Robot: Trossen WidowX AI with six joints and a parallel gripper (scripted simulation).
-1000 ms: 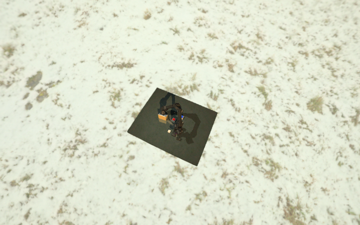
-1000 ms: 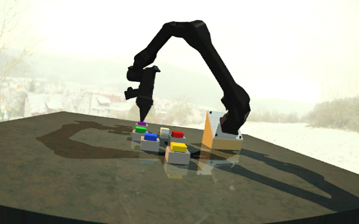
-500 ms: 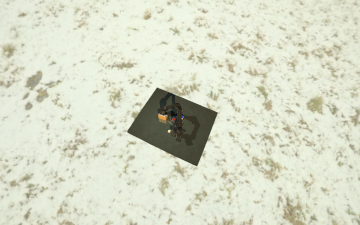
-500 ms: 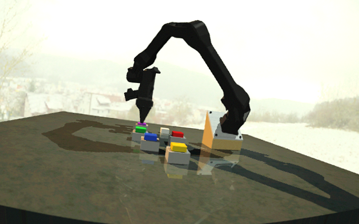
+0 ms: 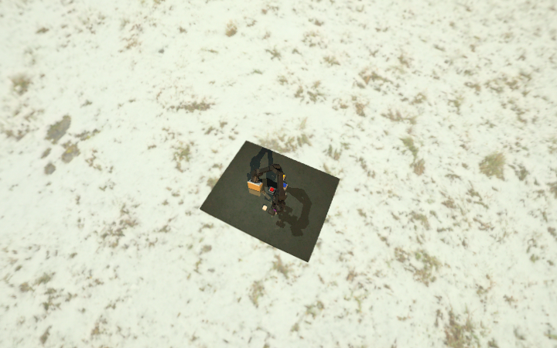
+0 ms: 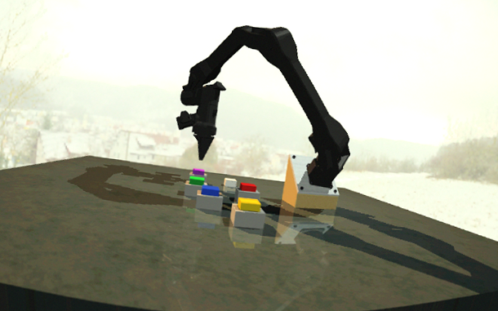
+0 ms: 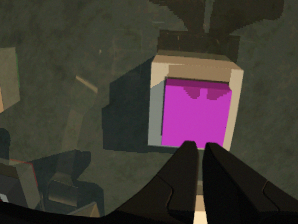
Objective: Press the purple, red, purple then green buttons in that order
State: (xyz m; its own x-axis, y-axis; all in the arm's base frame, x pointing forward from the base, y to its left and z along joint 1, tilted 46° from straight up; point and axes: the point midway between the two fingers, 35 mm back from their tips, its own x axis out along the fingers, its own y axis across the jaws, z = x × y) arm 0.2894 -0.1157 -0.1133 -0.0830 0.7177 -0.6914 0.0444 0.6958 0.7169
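Right now the purple button is 3 cm below my gripper tip. Round my gripper tip: red button: 11 cm behind, 17 cm to the left, 3 cm below; then blue button: 2 cm behind, 26 cm to the left, 3 cm below; then green button: 1 cm ahead, 17 cm to the left, 3 cm below.
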